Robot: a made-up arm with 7 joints.
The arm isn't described. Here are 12 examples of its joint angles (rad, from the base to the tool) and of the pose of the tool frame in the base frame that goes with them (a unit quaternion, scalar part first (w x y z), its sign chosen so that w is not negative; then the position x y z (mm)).
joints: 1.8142 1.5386 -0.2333 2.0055 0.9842 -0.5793 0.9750
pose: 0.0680 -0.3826 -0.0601 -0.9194 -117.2 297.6 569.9
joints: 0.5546 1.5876 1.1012 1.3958 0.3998 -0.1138 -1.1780
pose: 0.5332 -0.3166 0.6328 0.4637 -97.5 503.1 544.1
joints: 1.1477 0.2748 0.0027 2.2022 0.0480 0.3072 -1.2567
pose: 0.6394 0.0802 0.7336 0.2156 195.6 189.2 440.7
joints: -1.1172 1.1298 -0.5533 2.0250 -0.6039 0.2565 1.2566
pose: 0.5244 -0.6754 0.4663 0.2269 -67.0 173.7 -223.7
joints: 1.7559 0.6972 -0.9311 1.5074 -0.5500 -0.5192 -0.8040
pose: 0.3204 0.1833 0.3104 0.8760 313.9 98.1 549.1
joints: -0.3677 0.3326 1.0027 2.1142 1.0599 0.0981 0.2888
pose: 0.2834 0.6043 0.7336 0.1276 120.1 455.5 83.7
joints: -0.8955 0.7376 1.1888 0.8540 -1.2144 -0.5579 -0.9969
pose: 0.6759 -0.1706 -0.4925 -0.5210 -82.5 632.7 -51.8
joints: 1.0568 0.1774 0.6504 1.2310 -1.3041 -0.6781 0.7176
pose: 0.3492 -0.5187 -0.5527 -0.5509 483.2 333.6 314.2
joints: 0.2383 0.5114 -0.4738 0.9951 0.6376 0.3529 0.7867
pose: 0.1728 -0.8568 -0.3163 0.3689 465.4 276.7 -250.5
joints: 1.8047 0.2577 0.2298 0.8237 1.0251 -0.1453 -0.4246
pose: 0.7406 0.4250 0.5113 -0.0969 454.0 376.8 577.9
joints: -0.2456 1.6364 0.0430 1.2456 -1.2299 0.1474 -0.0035
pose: 0.8168 -0.0710 -0.0790 -0.5670 404.9 530.4 137.4
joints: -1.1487 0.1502 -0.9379 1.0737 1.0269 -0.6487 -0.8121
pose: 0.4422 -0.2055 -0.6705 0.5591 -395.1 -6.6 -288.3
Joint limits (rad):
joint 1: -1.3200..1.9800
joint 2: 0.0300..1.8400
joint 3: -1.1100..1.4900
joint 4: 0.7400..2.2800
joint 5: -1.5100..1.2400
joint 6: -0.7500..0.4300
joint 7: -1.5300..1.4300
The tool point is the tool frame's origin. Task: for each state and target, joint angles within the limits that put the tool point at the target. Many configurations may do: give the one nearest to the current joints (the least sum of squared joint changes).
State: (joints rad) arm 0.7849 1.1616 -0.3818 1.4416 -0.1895 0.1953 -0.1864
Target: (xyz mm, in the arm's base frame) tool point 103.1 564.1 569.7
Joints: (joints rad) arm 1.1218 1.3836 0.1902 1.2417 -0.1110 0.1777 -0.2757
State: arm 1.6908 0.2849 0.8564 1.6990 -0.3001 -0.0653 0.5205
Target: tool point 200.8 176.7 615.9
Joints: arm 1.6023 0.0300 0.1469 1.7018 -0.4116 -0.1222 0.5742
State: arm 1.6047 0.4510 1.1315 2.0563 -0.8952 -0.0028 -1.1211
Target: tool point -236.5 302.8 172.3
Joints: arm 1.9545 1.2464 1.3933 2.1173 -0.8180 0.0874 -1.0104
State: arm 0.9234 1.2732 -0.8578 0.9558 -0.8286 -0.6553 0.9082
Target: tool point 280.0 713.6 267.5
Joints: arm 0.9238 1.6278 -0.8277 0.7400 -0.8800 -0.3803 0.9499
